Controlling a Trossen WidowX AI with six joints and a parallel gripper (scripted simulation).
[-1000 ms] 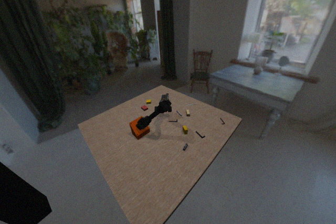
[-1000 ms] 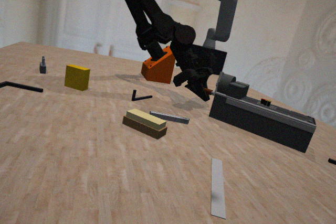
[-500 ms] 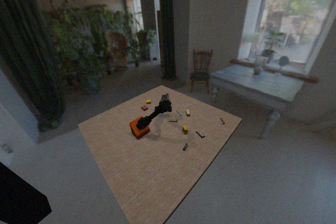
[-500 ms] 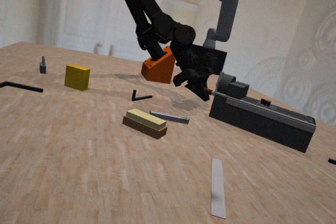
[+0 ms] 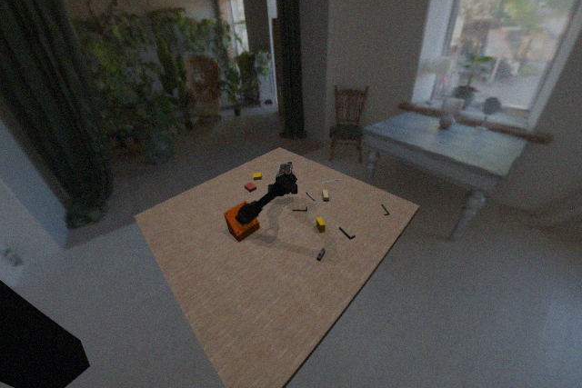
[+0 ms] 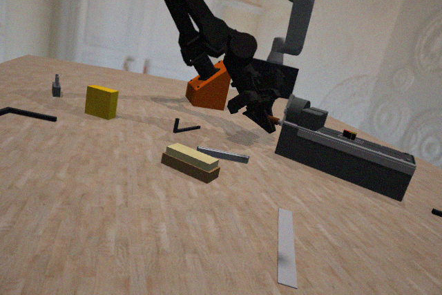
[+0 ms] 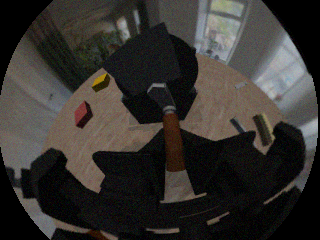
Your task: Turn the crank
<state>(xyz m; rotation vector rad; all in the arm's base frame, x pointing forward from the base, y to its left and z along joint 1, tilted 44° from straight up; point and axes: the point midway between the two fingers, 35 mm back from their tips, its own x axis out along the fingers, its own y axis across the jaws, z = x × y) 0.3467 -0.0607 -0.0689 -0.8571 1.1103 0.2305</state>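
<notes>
My gripper tip is 2 cm past the brown crank handle, 1 cm to the left of it and 3 cm below it. Also, from my gripper tip: red pointer 12 cm ahead, 9 cm to the left, 5 cm above; then red block 8 cm behind, 25 cm to the left, 2 cm below; then grey bar 8 cm ahead, 16 cm to the right, 3 cm below.
</notes>
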